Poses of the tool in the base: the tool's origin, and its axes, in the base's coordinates. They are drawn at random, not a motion.
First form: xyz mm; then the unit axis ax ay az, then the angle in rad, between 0 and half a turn.
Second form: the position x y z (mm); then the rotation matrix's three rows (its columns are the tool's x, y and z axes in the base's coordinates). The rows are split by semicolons. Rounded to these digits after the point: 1 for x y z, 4 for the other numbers.
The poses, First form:
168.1 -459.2 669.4 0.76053 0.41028 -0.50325 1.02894
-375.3 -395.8 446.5 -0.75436 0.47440 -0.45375 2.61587
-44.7 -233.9 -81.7 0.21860 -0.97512 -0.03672 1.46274
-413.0 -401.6 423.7 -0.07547 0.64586 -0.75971 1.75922
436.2 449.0 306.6 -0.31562 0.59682 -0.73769 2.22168
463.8 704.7 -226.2 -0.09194 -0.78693 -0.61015 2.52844
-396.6 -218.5 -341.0 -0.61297 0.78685 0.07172 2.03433
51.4 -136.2 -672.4 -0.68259 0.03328 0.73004 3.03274
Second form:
168.1 -459.2 669.4; 0.7958 0.5823 0.1662; -0.2801 0.5972 -0.7516; -0.5369 0.5516 0.6384
-375.3 -395.8 446.5; 0.1963 -0.4397 0.8764; -0.8951 -0.4452 -0.0229; 0.4003 -0.7800 -0.4810
-44.7 -233.9 -81.7; 0.1505 -0.1537 -0.9766; -0.2267 0.9562 -0.1854; 0.9623 0.2493 0.1090
-413.0 -401.6 423.7; -0.1805 0.6884 0.7025; -0.8041 0.3080 -0.5084; -0.5664 -0.6567 0.4980
436.2 449.0 306.6; -0.4459 0.2844 0.8487; -0.8894 -0.0339 -0.4559; -0.1009 -0.9581 0.2680
463.8 704.7 -226.2; -0.8025 0.4826 -0.3509; -0.2196 0.3079 0.9257; 0.5548 0.8199 -0.1411
-396.6 -218.5 -341.0; 0.0966 -0.7621 0.6402; -0.6338 0.4488 0.6299; -0.7674 -0.4666 -0.4397
51.4 -136.2 -672.4; -0.0650 -0.1246 -0.9901; 0.0340 -0.9919 0.1226; -0.9973 -0.0257 0.0687

